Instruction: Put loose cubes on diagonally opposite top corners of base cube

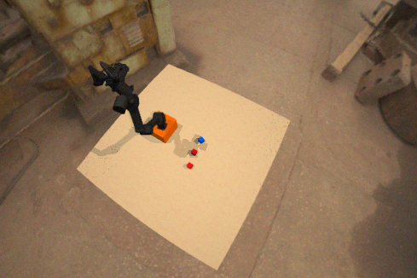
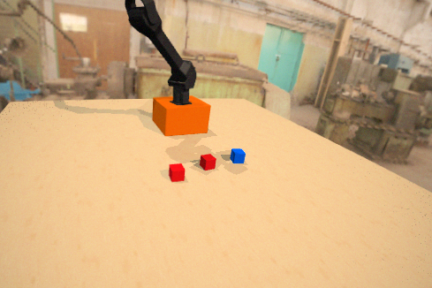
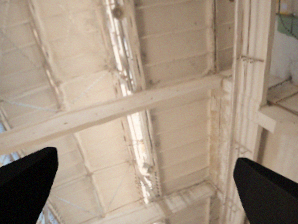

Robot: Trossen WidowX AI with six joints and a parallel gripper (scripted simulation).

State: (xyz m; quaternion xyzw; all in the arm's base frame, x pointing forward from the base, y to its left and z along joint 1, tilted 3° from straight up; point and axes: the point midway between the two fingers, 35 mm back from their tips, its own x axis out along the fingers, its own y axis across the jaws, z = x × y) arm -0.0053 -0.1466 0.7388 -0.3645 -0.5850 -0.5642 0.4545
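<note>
My gripper tip is now 850 mm above the red cube, 350 mm short of it and 10 mm to the left of it. The rest, counted from my gripper tip: blue cube: 850 mm below, 350 mm ahead, 210 mm to the left.
</note>
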